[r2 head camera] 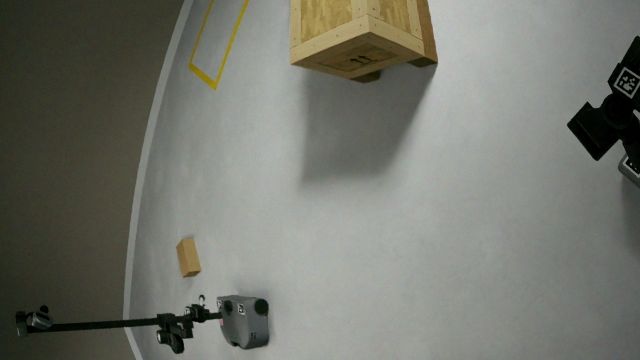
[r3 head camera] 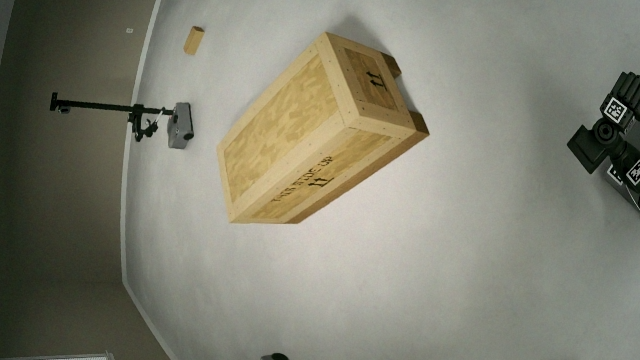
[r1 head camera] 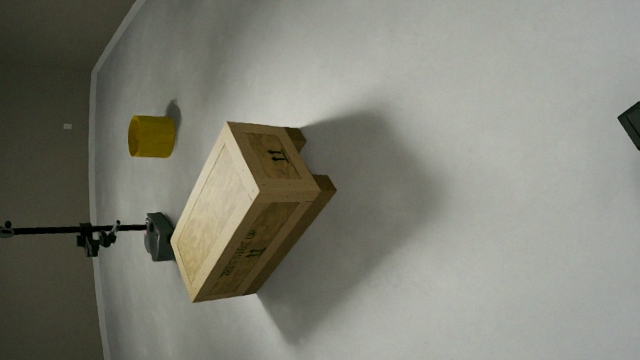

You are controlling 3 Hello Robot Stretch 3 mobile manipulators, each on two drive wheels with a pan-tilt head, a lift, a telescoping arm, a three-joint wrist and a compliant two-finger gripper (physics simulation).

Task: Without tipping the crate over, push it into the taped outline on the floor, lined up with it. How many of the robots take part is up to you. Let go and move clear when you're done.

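The wooden crate (r1 head camera: 215, 200) (r2 head camera: 327, 22) (r3 head camera: 285, 130) stands upright on its skids, its lid toward the left of these sideways views. The yellow taped outline (r2 head camera: 202, 76) shows in part at the upper left of the r2 view, apart from the crate and nearer the wall; it does not show in the r1 or r3 view. Each robot's own dark wrist parts (r1 head camera: 632, 125) (r2 head camera: 622, 107) (r3 head camera: 612, 127) show at the right edge, away from the crate. Their fingers are out of frame or cannot be made out. Fingers on the other robots are too small to read.
Another robot (r1 head camera: 159, 237) is beyond the crate in the r1 view. Robots also stand near the wall in the r2 view (r2 head camera: 245, 322) and beyond the crate in the r3 view (r3 head camera: 181, 126). A yellow bin (r1 head camera: 152, 136) and a tan block (r2 head camera: 188, 257) (r3 head camera: 194, 40) are on the floor.
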